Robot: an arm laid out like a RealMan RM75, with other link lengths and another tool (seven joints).
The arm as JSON. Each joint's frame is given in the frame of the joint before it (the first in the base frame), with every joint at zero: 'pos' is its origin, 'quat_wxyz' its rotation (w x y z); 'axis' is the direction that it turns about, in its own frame. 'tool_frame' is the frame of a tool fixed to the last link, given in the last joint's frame.
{
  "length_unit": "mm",
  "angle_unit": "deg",
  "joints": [
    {
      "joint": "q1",
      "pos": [
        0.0,
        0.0,
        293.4
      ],
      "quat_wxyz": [
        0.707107,
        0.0,
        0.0,
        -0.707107
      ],
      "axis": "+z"
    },
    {
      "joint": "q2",
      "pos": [
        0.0,
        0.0,
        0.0
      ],
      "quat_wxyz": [
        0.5,
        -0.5,
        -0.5,
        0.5
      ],
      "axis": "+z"
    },
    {
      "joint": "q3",
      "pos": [
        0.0,
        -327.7,
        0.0
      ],
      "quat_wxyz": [
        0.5,
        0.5,
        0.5,
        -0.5
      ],
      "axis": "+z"
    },
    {
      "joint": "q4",
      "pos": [
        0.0,
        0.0,
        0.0
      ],
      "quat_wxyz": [
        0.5,
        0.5,
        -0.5,
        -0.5
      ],
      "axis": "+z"
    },
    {
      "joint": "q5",
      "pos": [
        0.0,
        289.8,
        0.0
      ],
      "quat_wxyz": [
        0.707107,
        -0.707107,
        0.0,
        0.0
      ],
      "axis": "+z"
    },
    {
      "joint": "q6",
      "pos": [
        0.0,
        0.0,
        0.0
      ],
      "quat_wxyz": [
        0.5,
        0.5,
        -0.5,
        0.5
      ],
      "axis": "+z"
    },
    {
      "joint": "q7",
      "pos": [
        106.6,
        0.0,
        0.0
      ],
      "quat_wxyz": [
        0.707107,
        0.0,
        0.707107,
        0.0
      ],
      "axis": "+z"
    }
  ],
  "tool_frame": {
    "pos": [
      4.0,
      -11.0,
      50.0
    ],
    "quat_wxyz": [
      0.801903,
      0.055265,
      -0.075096,
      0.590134
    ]
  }
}
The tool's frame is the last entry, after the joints.
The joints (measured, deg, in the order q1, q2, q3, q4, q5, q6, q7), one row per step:
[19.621 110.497 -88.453 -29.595 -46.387 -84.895 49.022]
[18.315 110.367 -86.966 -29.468 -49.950 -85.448 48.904]
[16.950 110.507 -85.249 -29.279 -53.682 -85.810 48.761]
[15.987 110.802 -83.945 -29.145 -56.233 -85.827 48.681]
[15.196 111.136 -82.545 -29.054 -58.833 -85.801 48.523]
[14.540 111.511 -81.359 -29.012 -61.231 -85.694 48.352]
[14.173 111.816 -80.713 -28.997 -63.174 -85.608 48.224]
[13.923 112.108 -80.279 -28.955 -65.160 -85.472 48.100]
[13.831 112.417 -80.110 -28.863 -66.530 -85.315 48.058]
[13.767 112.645 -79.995 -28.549 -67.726 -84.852 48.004]
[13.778 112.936 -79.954 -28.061 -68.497 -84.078 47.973]
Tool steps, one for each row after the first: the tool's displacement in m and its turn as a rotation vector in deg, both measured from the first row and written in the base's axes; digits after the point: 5 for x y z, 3 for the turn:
[0.01273 -0.01126 -0.00065 -0.970 -2.038 -0.429]
[0.02550 -0.02336 -0.00311 -1.967 -3.957 -1.188]
[0.03398 -0.03174 -0.00606 -2.586 -5.139 -1.996]
[0.04115 -0.03896 -0.00900 -3.111 -6.340 -2.617]
[0.04685 -0.04534 -0.01263 -3.668 -7.465 -3.094]
[0.05006 -0.05005 -0.01673 -4.396 -8.454 -3.177]
[0.05267 -0.05450 -0.02163 -5.331 -9.566 -3.102]
[0.05370 -0.05753 -0.02651 -6.149 -10.276 -3.029]
[0.05625 -0.06027 -0.03118 -6.876 -11.122 -3.355]
[0.05886 -0.06205 -0.03634 -7.395 -11.799 -4.066]

